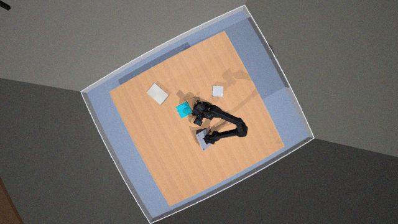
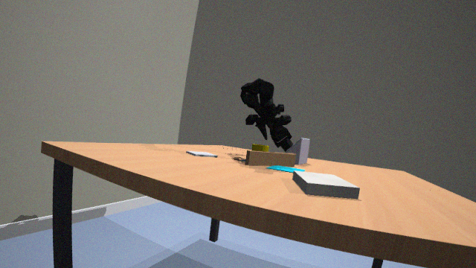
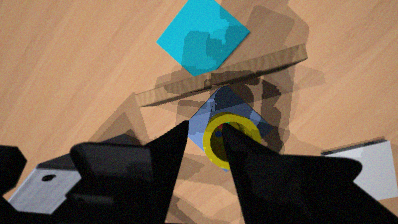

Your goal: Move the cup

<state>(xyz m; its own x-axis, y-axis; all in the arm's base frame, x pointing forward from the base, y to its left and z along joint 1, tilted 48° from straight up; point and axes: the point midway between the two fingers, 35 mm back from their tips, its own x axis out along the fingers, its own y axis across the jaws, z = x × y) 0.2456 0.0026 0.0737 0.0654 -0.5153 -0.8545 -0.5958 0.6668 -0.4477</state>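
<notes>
My gripper tip is now 6 cm above the yellow cup and 4 cm to the left of it. Also, from my gripper tip: low wooden block: 8 cm below, 5 cm ahead, 3 cm to the left; then blue pad: 11 cm below, 4 cm to the right; then cyan pad: 11 cm below, 10 cm to the left, 9 cm ahead.
</notes>
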